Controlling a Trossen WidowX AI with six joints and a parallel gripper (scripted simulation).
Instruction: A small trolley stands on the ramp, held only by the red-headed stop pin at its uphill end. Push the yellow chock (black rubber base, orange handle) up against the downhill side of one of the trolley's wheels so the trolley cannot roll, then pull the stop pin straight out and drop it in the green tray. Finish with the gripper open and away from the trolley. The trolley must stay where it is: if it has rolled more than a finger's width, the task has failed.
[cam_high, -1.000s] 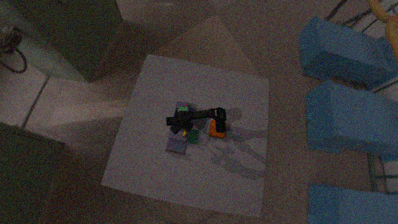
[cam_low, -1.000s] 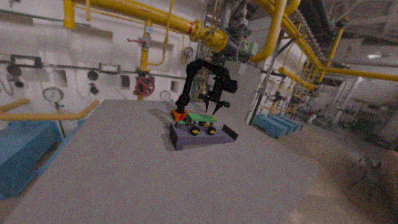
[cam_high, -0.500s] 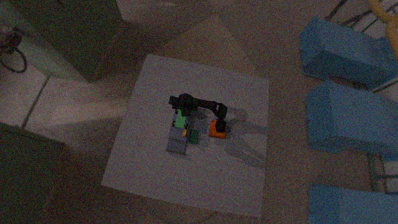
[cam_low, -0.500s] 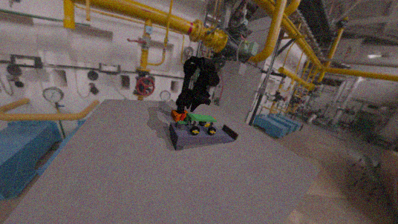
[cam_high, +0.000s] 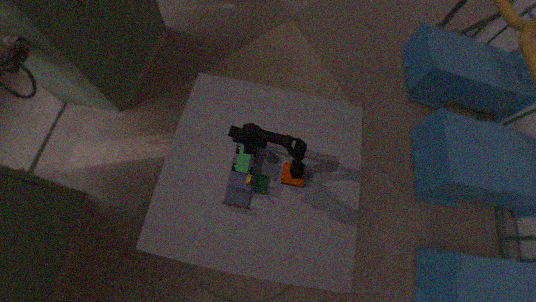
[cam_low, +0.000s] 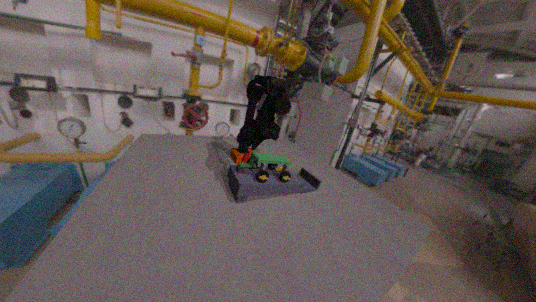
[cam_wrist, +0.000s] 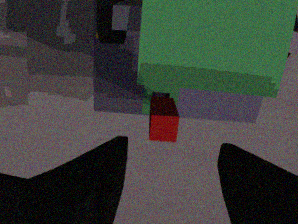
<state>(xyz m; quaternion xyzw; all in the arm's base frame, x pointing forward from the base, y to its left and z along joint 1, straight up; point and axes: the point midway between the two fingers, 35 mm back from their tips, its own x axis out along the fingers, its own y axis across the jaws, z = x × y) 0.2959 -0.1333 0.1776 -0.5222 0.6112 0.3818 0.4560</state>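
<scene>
Now: the stop pin 1 cm behind my gripper tip, 2 cm to the right of it and 6 cm below it. Also, from my gripper tip: ramp: 3 cm ahead, 9 cm to the left, 14 cm below; then trolley: 3 cm ahead, 9 cm to the left, 8 cm below; then yellow chock: 20 cm to the left, 11 cm below.
</scene>
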